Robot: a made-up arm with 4 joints. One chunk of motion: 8 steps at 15 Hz.
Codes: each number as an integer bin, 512 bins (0 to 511) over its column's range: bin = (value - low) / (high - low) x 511, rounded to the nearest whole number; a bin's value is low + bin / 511 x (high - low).
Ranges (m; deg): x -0.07..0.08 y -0.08..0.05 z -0.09..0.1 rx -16..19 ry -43..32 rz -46..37
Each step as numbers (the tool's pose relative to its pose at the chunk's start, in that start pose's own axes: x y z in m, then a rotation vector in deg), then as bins.
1 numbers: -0.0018 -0.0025 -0.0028 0.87 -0.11 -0.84
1 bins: 232 305 235 246 292 278
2 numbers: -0.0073 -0.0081 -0.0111 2.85 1.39 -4.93
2 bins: 214 283 212 275 302 253
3 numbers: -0.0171 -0.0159 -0.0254 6.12 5.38 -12.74
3 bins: 180 252 174 323 330 205
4 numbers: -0.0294 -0.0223 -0.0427 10.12 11.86 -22.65
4 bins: 138 227 127 381 374 144
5 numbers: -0.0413 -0.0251 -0.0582 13.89 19.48 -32.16
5 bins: 98 216 86 436 426 85
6 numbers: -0.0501 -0.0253 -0.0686 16.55 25.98 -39.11
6 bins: 68 215 58 475 470 42
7 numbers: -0.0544 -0.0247 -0.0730 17.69 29.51 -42.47
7 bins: 53 217 46 492 494 22
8 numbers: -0.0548 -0.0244 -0.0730 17.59 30.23 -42.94
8 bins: 52 219 46 490 499 19
